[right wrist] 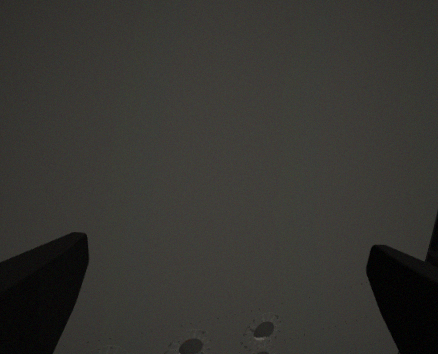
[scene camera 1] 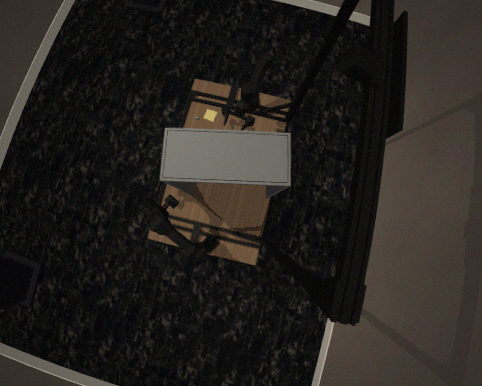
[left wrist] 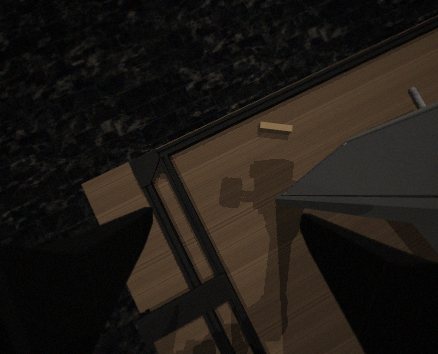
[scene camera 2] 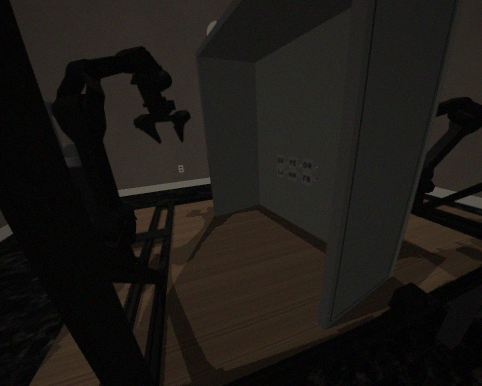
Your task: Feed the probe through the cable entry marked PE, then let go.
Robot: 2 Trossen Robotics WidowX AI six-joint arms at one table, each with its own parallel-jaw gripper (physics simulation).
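Places are measured from the left arm's base along level axes (x right, y ahead, z up), in millimetres.
Where they show: left gripper, fingertip midpoint: (left wrist: 227, 217) (scene camera 2: 171, 142); right gripper, fingertip midpoint: (right wrist: 231, 254) (scene camera 1: 231, 128); left arm's base, origin of the base link: (scene camera 1: 212, 243); right arm's base, origin of the base link: (scene camera 1: 252, 106).
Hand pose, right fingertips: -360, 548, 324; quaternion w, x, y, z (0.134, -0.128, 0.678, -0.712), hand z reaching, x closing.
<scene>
Each offset is from my right fingertips to the top centre of the thing, as dx, dy, dz. "spot": to the spot under its first point. Level surfaces: height alone.
The grey open box @[+141, -166, +219] (scene camera 1: 226, 156) (scene camera 2: 232, 135) (left wrist: 385, 160) stands on the wooden board. Its inner panel carries two rows of small labels in scene camera 2, with the PE label @[spot: +43, -125, -130] (scene camera 2: 293, 163) in the middle of the upper row. In the right wrist view, dark round holes (right wrist: 264, 330) (right wrist: 191, 346) show low on the panel; which is PE cannot be told. A short grey rod @[spot: -237, -108, -333] (left wrist: 416, 97), perhaps the probe, shows partly behind the box edge. My left gripper (scene camera 2: 171, 141) (left wrist: 227, 217) is open and empty, above the board outside the box. My right gripper (scene camera 1: 236, 126) (right wrist: 231, 254) is open and empty, facing the panel.
A tan bar @[-132, -440, -320] (left wrist: 276, 127) lies on the board @[dz -343] (left wrist: 220, 220) near its edge. A yellow square @[spot: -296, +68, -333] (scene camera 1: 210, 115) and a small grey thing @[-353, -13, -329] (scene camera 1: 197, 118) lie above the box in scene camera 1. Dark frame rails (scene camera 2: 162, 250) cross the board. A dark post (scene camera 2: 47, 185) stands close in scene camera 2.
</scene>
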